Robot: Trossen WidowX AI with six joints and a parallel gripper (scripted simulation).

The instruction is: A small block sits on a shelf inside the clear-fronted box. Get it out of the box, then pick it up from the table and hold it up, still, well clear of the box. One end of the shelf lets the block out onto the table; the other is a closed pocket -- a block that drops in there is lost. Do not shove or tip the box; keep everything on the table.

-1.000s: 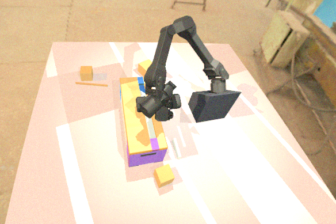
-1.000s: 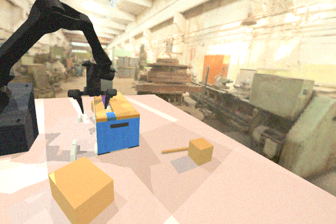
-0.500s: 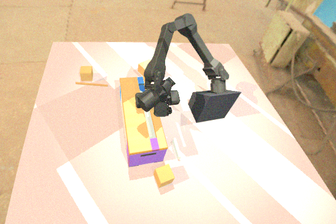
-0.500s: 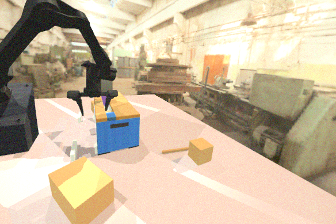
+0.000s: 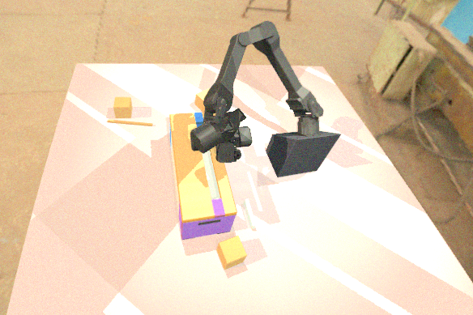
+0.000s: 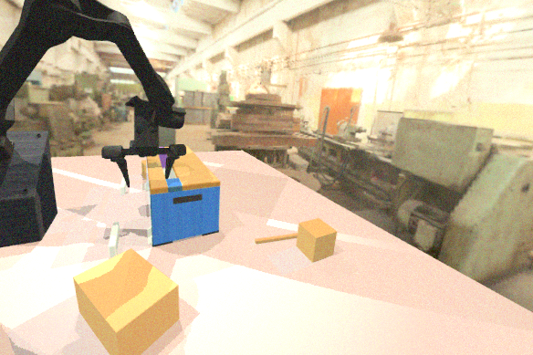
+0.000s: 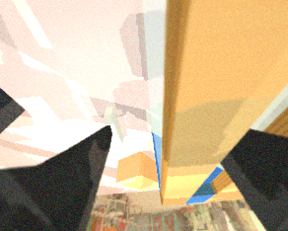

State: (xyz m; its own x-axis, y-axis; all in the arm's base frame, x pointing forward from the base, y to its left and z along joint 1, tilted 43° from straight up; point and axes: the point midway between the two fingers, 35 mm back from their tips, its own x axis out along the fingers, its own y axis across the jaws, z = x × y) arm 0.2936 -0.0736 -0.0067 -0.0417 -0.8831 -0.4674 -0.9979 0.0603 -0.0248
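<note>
The small block is 6 cm ahead of my gripper tip and 2 cm to the right of it. Round my gripper tip: long box: 4 cm ahead, 6 cm to the left, 2 cm below; thin orange stick: 28 cm ahead, 23 cm to the right, 8 cm below.
</note>
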